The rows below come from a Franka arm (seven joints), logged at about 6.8 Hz.
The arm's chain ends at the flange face. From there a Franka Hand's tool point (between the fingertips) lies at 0.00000 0.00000 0.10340 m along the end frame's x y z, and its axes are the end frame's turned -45 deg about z.
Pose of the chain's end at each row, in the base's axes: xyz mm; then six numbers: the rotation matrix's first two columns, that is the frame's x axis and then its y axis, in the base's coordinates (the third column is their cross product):
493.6 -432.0 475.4 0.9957 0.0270 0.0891 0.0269 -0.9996 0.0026
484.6 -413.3 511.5 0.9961 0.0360 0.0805 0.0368 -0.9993 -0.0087
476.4 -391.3 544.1 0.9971 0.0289 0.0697 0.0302 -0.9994 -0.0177
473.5 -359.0 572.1 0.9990 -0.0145 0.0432 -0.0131 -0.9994 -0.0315
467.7 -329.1 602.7 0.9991 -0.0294 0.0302 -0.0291 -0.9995 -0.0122
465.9 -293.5 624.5 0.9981 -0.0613 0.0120 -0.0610 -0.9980 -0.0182
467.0 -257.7 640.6 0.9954 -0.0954 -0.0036 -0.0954 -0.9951 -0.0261
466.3 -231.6 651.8 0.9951 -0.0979 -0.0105 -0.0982 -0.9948 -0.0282
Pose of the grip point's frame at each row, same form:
502.8 -432.0 372.4 0.6850 0.7259 0.0612 0.7231 -0.6877 0.0648
492.9 -412.1 408.4 0.6783 0.7321 0.0631 0.7304 -0.6812 0.0508
483.5 -389.3 441.0 0.6837 0.7271 0.0618 0.7264 -0.6862 0.0368
478.0 -355.8 468.8 0.7157 0.6964 0.0528 0.6971 -0.7169 0.0083
470.9 -327.9 499.4 0.7270 0.6860 0.0300 0.6859 -0.7275 0.0127
467.3 -291.7 521.1 0.7489 0.6623 0.0214 0.6626 -0.7490 -0.0044
466.9 -255.0 537.2 0.7713 0.6362 0.0159 0.6364 -0.7711 -0.0210
465.5 -228.6 548.4 0.7731 0.6342 0.0125 0.6342 -0.7727 -0.0274

